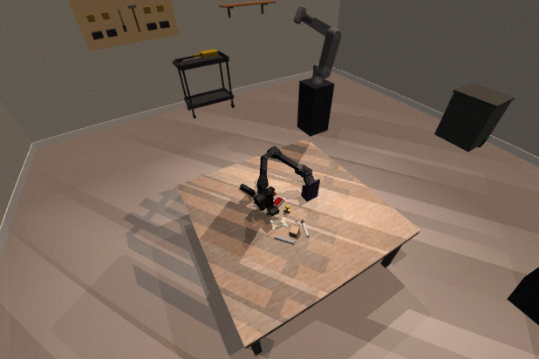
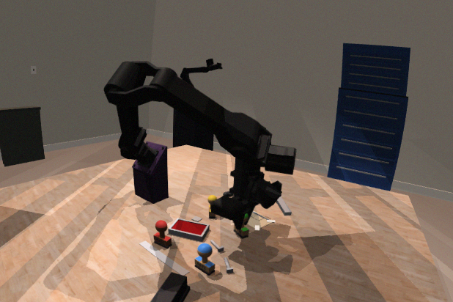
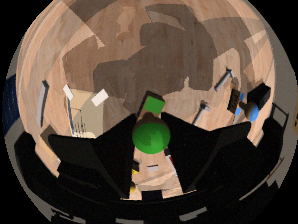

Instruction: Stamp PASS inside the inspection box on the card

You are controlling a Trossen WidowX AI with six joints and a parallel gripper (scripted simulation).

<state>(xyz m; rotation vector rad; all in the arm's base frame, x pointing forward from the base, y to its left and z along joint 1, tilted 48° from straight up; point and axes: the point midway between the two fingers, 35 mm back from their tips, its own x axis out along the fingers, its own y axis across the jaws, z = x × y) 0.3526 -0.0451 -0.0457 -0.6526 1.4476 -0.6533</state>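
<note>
The red ink pad is 11 cm behind my gripper tip, 7 cm to the right of it and 2 cm below it. The rest, counted from my gripper tip: yellow-knobbed stamp: 12 cm behind, 4 cm to the left, 1 cm below; then pale card: 2 cm behind, 10 cm to the left, 3 cm below; then green-knobbed stamp: right at my gripper tip.
</note>
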